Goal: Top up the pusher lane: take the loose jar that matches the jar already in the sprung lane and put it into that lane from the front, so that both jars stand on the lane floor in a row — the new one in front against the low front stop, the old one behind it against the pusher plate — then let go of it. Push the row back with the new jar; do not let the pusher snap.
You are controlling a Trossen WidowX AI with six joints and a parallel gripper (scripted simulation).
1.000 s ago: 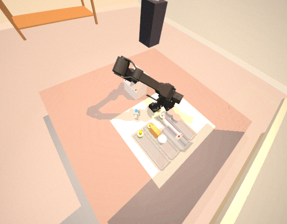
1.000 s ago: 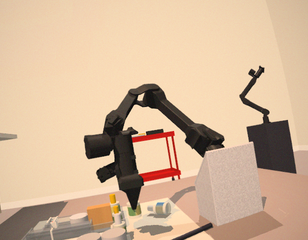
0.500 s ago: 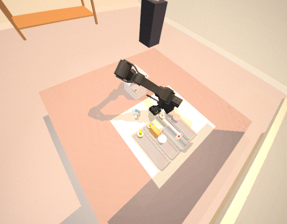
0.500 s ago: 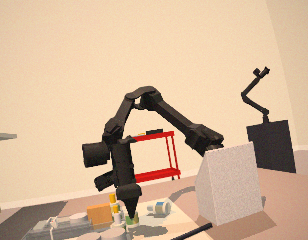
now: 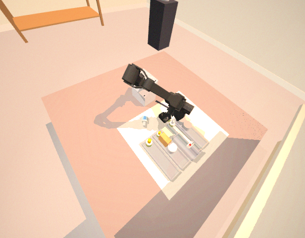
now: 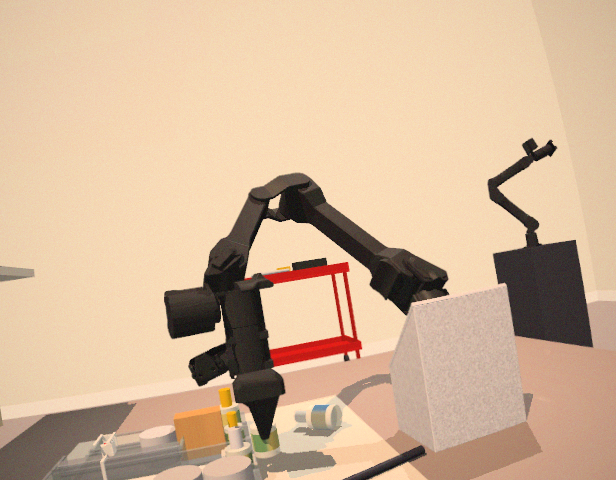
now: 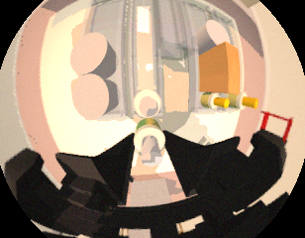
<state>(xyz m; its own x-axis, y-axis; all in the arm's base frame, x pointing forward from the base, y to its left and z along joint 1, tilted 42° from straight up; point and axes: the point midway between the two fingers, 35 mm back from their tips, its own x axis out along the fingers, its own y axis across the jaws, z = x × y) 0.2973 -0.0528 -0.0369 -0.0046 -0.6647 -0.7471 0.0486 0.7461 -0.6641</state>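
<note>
The box is 9 cm ahead of my gripper tip, 13 cm to the right of it and 2 cm below it. From my gripper tip the other things lie so: black rod: 13 cm behind, 9 cm to the left, 5 cm below; then red mark: 22 cm ahead, 5 cm to the right, 1 cm above.
</note>
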